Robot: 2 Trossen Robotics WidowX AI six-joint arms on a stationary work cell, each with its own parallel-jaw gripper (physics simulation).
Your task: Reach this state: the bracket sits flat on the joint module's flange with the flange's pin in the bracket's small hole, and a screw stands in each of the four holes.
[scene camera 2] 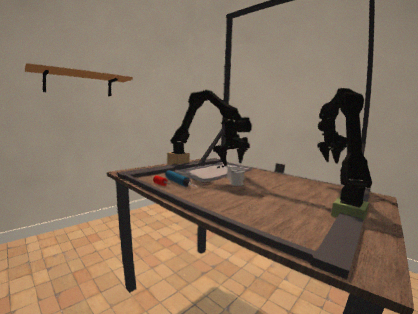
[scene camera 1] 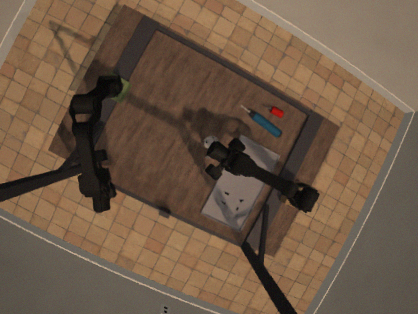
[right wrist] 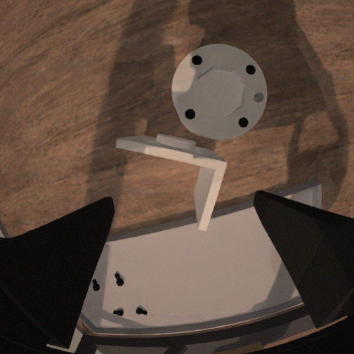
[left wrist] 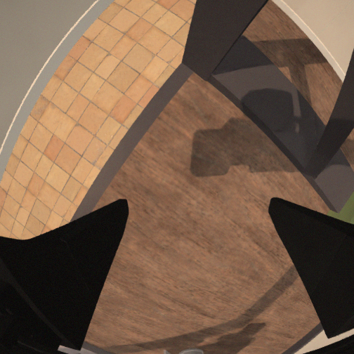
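Where they show: left gripper, fingertip midpoint: (scene camera 2: pixel 331 162); right gripper, fingertip midpoint: (scene camera 2: pixel 233 164); left arm's base, link origin: (scene camera 2: pixel 351 202) (scene camera 1: pixel 114 87); right arm's base, link origin: (scene camera 2: pixel 178 153) (scene camera 1: pixel 297 197).
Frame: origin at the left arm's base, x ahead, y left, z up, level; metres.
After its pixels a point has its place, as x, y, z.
Observation:
The grey round joint module (scene camera 1: pixel 210 141) {0.483, 0.009, 0.006} (scene camera 2: pixel 236 176) {0.477, 0.031, -0.005} (right wrist: pixel 220 91) stands on the table, its flange up. In the right wrist view its four holes look dark, and the grey pin (right wrist: pixel 258 97) shows near the rim. The pale L-shaped bracket (right wrist: pixel 172 153) is beside the module, off the flange, one plate seen nearly edge-on; its other leg overlaps the tray's edge in that view. Several black screws (right wrist: pixel 119 279) lie in the tray (scene camera 1: pixel 262 154) {0.738, 0.087, -0.044} (right wrist: pixel 200 270). My right gripper (scene camera 2: pixel 232 159) {0.552, -0.032, 0.030} (right wrist: pixel 185 201) is open and empty above the bracket. My left gripper (scene camera 2: pixel 330 159) {0.161, -0.318, 0.075} (left wrist: pixel 200 205) is open and empty, high above the table.
A blue screwdriver (scene camera 1: pixel 266 125) {0.673, 0.208, -0.008} (scene camera 2: pixel 177 177) {0.645, 0.235, -0.015} and a red-handled tool (scene camera 1: pixel 276 112) {0.686, 0.289, -0.016} (scene camera 2: pixel 160 180) {0.668, 0.309, -0.023} lie near the tray's upper end in scene camera 1. Dark raised rails (scene camera 1: pixel 137 45) {-0.019, 0.216, -0.028} border the table. The left arm's green base block (scene camera 2: pixel 340 208) {0.024, 0.050, -0.013} stands at the right in scene camera 2.

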